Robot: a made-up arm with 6 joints.
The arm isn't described. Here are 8 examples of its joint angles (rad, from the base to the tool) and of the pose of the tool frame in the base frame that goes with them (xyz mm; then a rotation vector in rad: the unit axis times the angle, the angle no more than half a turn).
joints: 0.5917 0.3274 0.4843 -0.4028 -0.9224 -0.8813
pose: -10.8 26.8 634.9 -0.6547 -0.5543 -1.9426
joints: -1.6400 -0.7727 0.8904 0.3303 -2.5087 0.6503
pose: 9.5 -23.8 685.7 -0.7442 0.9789 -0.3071
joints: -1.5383 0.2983 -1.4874 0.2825 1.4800 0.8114
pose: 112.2 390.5 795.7 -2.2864 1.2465 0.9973
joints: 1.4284 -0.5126 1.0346 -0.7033 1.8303 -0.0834
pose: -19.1 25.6 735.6 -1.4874 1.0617 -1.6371
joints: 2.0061 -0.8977 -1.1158 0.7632 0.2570 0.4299
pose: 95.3 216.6 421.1 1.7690 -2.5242 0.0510
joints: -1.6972 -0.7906 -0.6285 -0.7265 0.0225 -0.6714
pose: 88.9 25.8 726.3 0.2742 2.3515 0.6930
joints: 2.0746 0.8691 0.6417 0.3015 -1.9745 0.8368
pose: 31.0 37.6 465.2 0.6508 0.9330 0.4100
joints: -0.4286 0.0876 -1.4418 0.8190 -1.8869 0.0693
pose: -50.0 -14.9 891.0 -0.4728 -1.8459 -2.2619
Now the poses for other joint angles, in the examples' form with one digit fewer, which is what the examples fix.
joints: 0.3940 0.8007 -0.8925 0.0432 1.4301 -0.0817
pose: 167 -117 833 -0.238 0.380 0.750
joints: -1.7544 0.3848 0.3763 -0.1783 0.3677 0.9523
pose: 48 132 642 1.200 1.341 1.373
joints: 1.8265 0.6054 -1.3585 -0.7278 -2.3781 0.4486
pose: 89 -204 530 -0.438 -0.117 -0.563
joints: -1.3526 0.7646 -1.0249 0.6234 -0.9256 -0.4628
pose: 54 284 758 -0.513 2.291 0.340
